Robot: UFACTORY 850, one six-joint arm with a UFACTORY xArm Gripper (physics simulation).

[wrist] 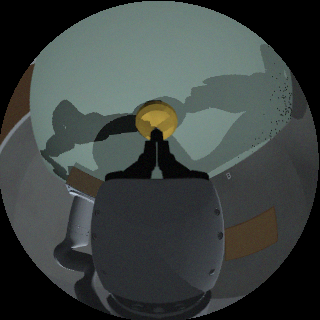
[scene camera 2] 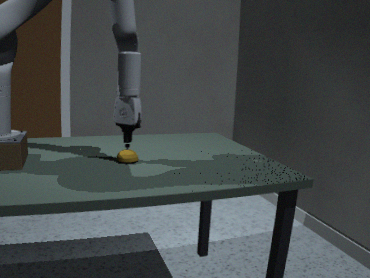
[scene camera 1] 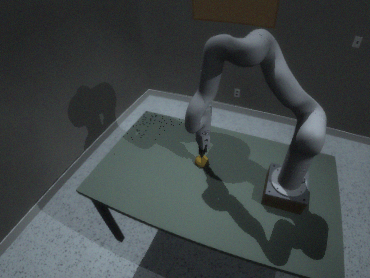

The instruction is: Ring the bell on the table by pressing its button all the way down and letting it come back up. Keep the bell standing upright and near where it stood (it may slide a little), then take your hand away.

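Observation:
The yellow dome bell stands upright on the green table. Its small black button is on top of the dome. My gripper is shut and empty, pointing down right over the bell. In scene camera 2 the fingertips are at the top of the button, touching or very nearly touching it. In the wrist view the fingertips partly hide the button. The dark tips and button blend in scene camera 1.
The arm's base block stands on the table, to the right of the bell in scene camera 1. Dark speckles mark one corner of the table. Shadows of the arm fall across the table around the bell.

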